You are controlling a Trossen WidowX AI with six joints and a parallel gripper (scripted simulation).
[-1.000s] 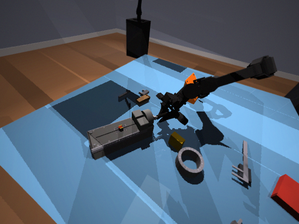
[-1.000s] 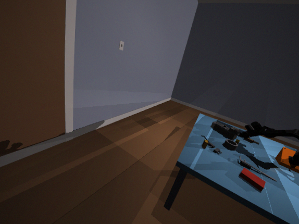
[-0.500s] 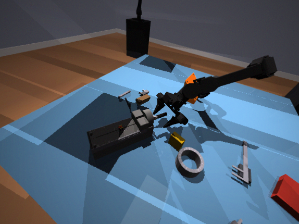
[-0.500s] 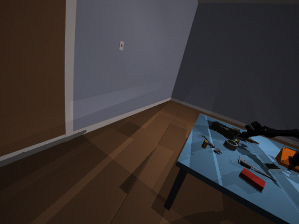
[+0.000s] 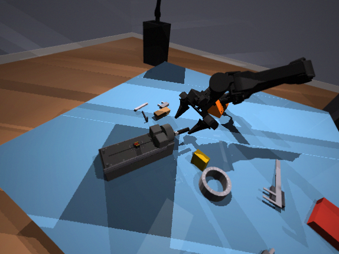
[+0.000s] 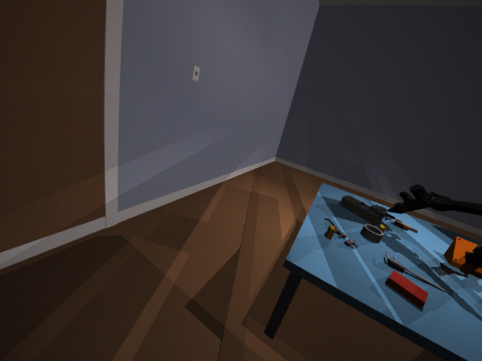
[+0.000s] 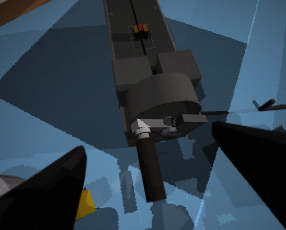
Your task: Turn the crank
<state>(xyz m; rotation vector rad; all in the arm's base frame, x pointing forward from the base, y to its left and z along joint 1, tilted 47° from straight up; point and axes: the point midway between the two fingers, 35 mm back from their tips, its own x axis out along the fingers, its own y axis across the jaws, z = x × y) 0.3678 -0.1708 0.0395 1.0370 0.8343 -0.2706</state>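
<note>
Right now the dark crank handle is 10 mm behind my gripper tip, 10 mm to the left of it and 30 mm below it. Round my gripper tip: yellow block 30 mm ahead, 110 mm to the left, 110 mm below; red pointer 130 mm ahead, 120 mm to the right, 50 mm below; brown block 160 mm behind, 160 mm to the right, 120 mm below.
</note>
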